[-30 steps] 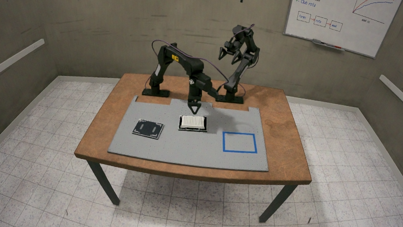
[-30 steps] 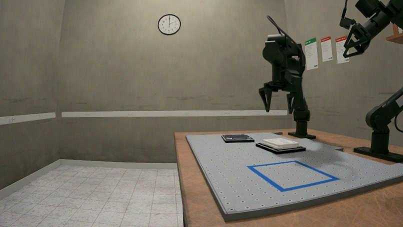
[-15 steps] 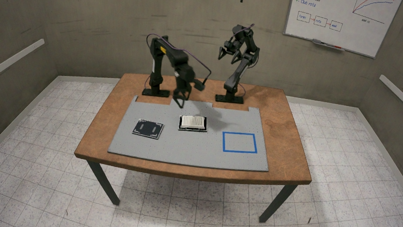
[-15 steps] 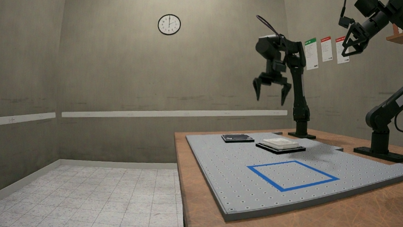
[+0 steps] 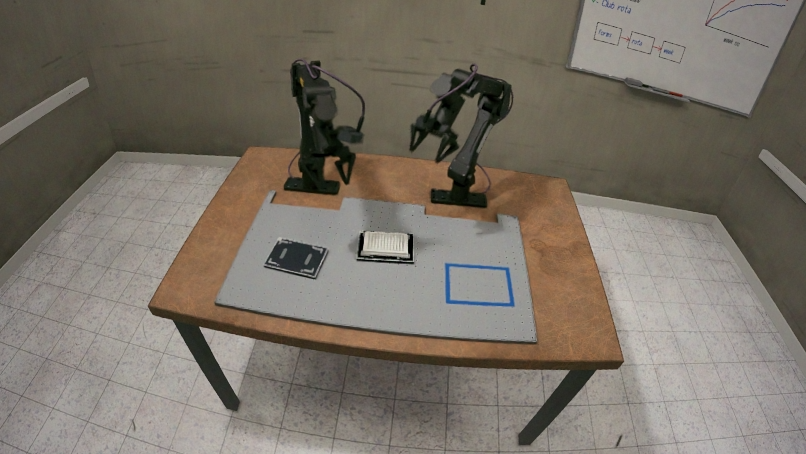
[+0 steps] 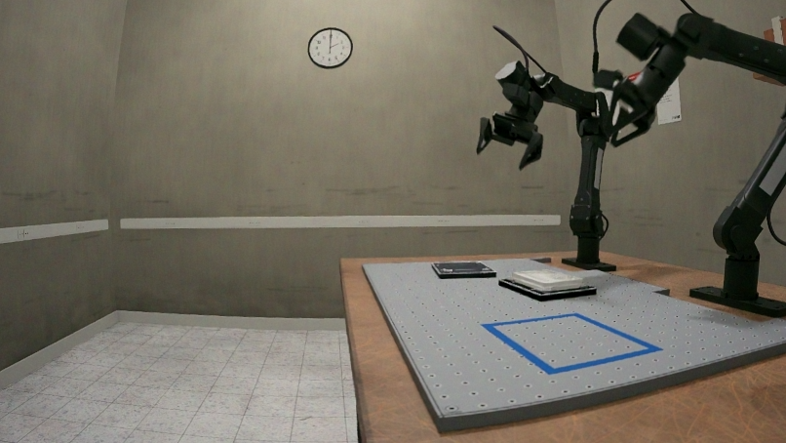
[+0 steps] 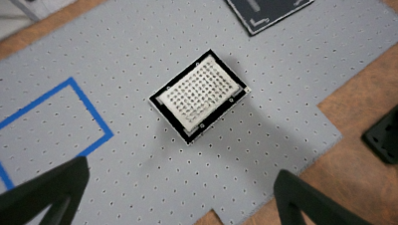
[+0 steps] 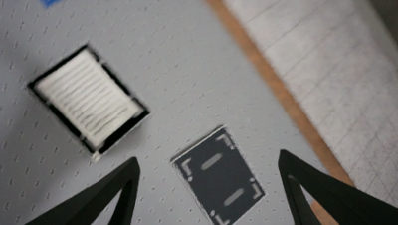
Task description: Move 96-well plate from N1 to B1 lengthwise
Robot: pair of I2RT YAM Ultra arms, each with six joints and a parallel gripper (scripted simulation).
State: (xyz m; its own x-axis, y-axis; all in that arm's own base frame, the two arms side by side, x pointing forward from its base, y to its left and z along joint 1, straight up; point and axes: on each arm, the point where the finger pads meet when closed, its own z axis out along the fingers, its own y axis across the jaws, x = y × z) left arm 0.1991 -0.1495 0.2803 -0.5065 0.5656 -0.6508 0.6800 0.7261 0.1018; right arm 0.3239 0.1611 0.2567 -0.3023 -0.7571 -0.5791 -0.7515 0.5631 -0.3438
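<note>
My left gripper is now 25 cm above the white 96-well plate, 9 cm short of it and 8 cm to the left of it.
</note>
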